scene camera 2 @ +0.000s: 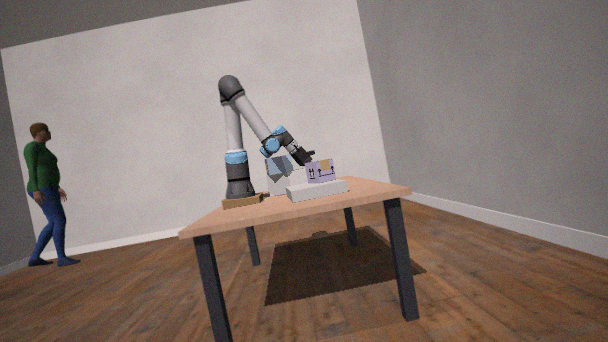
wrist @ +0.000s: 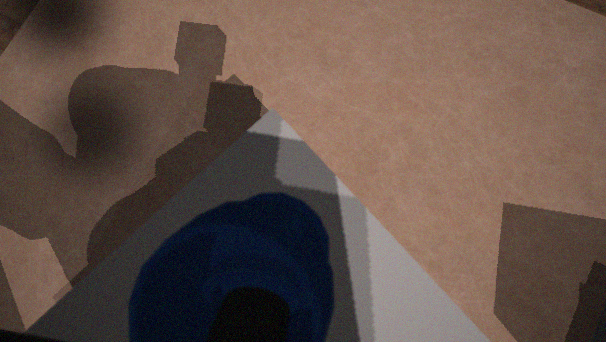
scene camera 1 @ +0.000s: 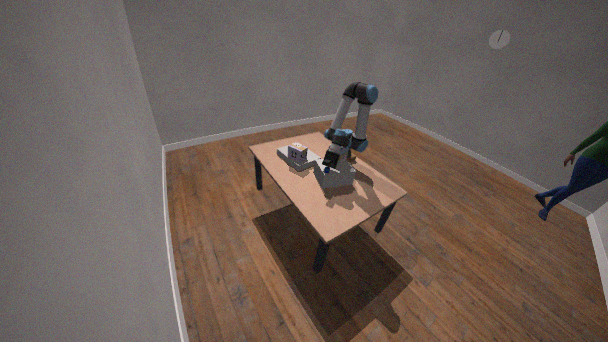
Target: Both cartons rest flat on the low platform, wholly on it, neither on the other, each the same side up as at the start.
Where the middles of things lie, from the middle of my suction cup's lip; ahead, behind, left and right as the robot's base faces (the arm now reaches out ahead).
Scene:
The tall grey block (scene camera 1: 344,174) lies 11 cm behind my suction cup, 7 cm below it and 2 cm to the right of it. Round my suction cup: low grey platform (scene camera 2: 296,193) 40 cm to the right, 11 cm below, 8 cm behind.

